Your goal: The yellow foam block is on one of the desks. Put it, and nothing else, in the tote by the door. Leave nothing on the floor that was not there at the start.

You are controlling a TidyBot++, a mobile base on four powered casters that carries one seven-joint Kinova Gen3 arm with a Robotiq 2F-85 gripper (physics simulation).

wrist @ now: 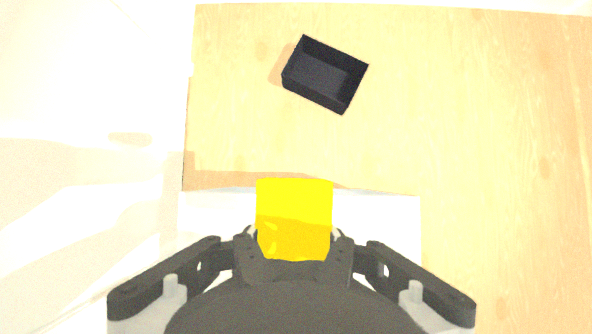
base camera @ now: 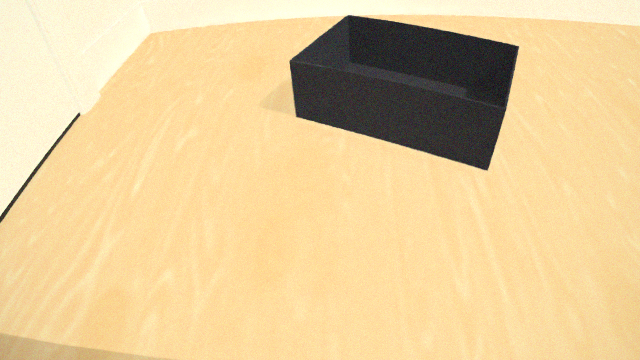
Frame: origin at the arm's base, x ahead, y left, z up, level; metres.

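Where they show: gripper, between the fingertips: (wrist: 293, 230).
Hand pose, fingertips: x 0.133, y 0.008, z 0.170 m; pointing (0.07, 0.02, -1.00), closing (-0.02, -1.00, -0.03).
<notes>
Each offset is from my fingertips to the top centre of the thing. Level surfaces: height alone.
My gripper (wrist: 293, 230) is shut on the yellow foam block {dy +0.000, dx +0.004, dz +0.031 m} (wrist: 294, 202) and holds it above the white top of the base in the wrist view. The black tote {dy -0.109, dx +0.489, dz -0.466 m} (base camera: 395, 112) (wrist: 314, 90) stands on the wooden floor, open at the top and turned at an angle. It is ahead of the base, right of the middle at the top of the base camera view, and apart from the gripper. The part of its inside that shows is dark, with no object seen in it. The gripper does not show in the base camera view.
The wooden floor {dz -0.566 m} (base camera: 300, 240) (wrist: 480, 125) surrounds the tote. A pale wall (base camera: 30, 100) (wrist: 90, 75) runs along the left side, with a dark strip at its foot in the base camera view. Another pale wall stands behind the tote. The base's white top (wrist: 380, 220) lies below the block.
</notes>
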